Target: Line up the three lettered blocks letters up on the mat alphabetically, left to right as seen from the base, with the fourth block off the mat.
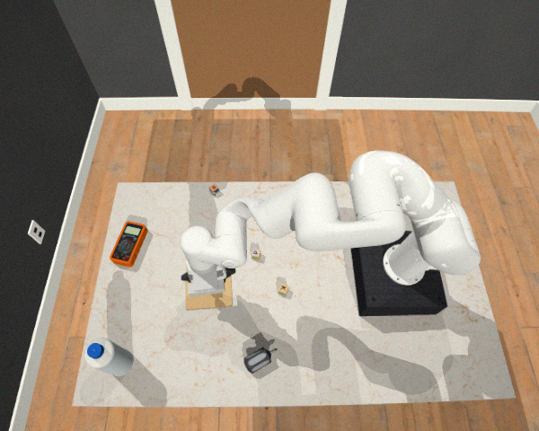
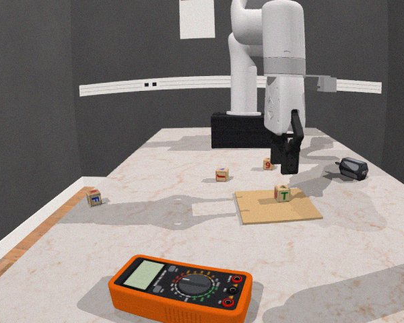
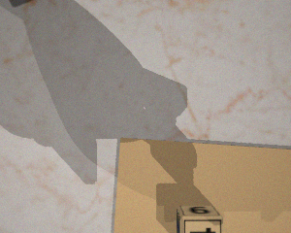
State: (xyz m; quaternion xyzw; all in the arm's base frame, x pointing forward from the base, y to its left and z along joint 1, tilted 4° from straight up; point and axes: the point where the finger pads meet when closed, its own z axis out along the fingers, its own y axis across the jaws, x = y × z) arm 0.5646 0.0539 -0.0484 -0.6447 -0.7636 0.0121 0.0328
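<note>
Now: the tan mat 80 mm below my hand, 20 mm ahead of it and 10 mm to the right of it. Also, from my hand: black plug adapter: 200 mm to the left, 150 mm behind, 60 mm below; orange multimeter: 290 mm ahead, 150 mm to the right, 60 mm below.
</note>
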